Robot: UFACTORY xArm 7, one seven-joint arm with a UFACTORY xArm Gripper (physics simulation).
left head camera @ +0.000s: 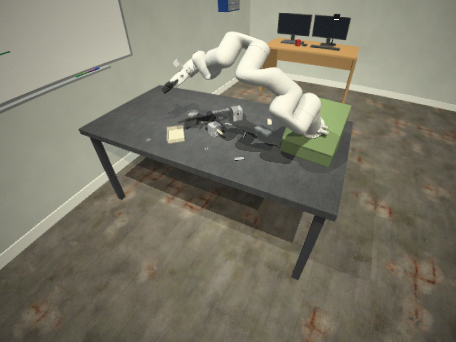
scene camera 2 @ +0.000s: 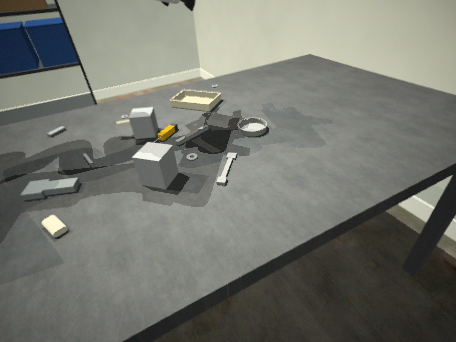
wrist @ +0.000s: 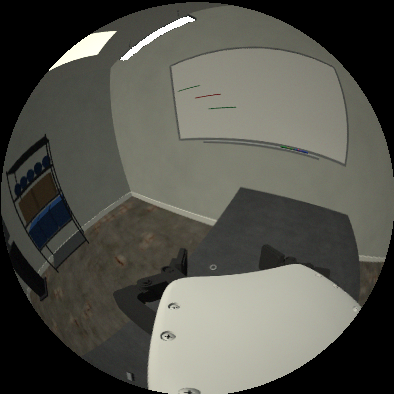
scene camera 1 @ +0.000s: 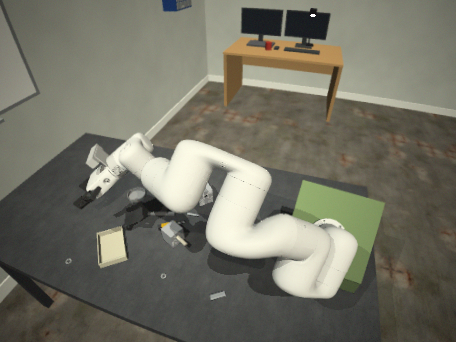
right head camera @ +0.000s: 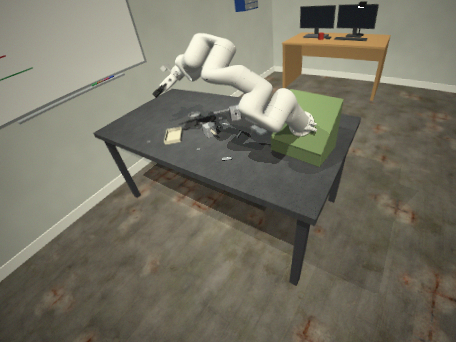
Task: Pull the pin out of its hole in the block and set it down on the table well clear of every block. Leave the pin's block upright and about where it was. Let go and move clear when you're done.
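Seen in the pictures: gripper, fingertip midpoint: (left head camera: pixel 164 89) (scene camera 2: pixel 180 3) (wrist: pixel 225 259) (scene camera 1: pixel 79 197) (right head camera: pixel 156 93); arm's base, origin of the base link: (left head camera: pixel 312 127) (right head camera: pixel 301 124).
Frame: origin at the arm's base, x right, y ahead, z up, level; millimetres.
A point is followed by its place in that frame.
Observation:
A grey block (left head camera: pixel 213 129) @(x -182, y 531, z -101 mm) (right head camera: pixel 208 129) @(x -173, y 526, z -100 mm) (scene camera 1: pixel 172 231) @(x -157, y 539, z -89 mm) (scene camera 2: pixel 143 124) @(x -116, y 547, z -114 mm) stands upright on the table. A pale beige pin (left head camera: pixel 220 131) @(x -163, y 492, z -112 mm) (right head camera: pixel 214 132) @(x -166, y 484, z -113 mm) (scene camera 1: pixel 182 241) @(x -167, y 491, z -113 mm) (scene camera 2: pixel 122 122) @(x -158, y 490, z -114 mm) sticks out of its side; the inserted end is hidden. A second grey block (left head camera: pixel 237 113) @(x 90, y 537, z -111 mm) (right head camera: pixel 235 113) @(x 86, y 534, z -111 mm) (scene camera 1: pixel 206 195) @(x 91, y 530, z -114 mm) (scene camera 2: pixel 156 166) @(x 143, y 552, z -95 mm) stands apart and shows a hole in the left head camera view. My gripper (left head camera: pixel 167 88) @(x -319, y 750, z 152 mm) (right head camera: pixel 159 92) @(x -319, y 750, z 152 mm) (scene camera 1: pixel 85 199) @(x -319, y 750, z 152 mm) (wrist: pixel 225 259) @(x -319, y 750, z 152 mm) is open, its fingers wide apart and empty, high above the far left part of the table, away from both blocks.
A cream tray (left head camera: pixel 175 134) @(x -291, y 760, z -157 mm) (scene camera 1: pixel 112 264) @(x -355, y 696, z -158 mm) (scene camera 2: pixel 195 106) @(x -243, y 733, z -147 mm), a round dish (scene camera 1: pixel 135 194) @(x -18, y 866, z -157 mm) (scene camera 2: pixel 253 127) @(x -28, y 859, z -157 mm), an orange-handled tool (scene camera 2: pixel 167 132) @(x -94, y 608, z -145 mm), a white bar (scene camera 2: pixel 227 169) @(x 141, y 713, z -155 mm), a grey stepped piece (scene camera 2: pixel 51 188) @(x 55, y 315, z -143 mm) and a cream cylinder (scene camera 2: pixel 54 226) @(x 185, y 337, z -145 mm) lie around the blocks. The arm stands on a green base (left head camera: pixel 337 112) @(x 80, y -92, z 79 mm).

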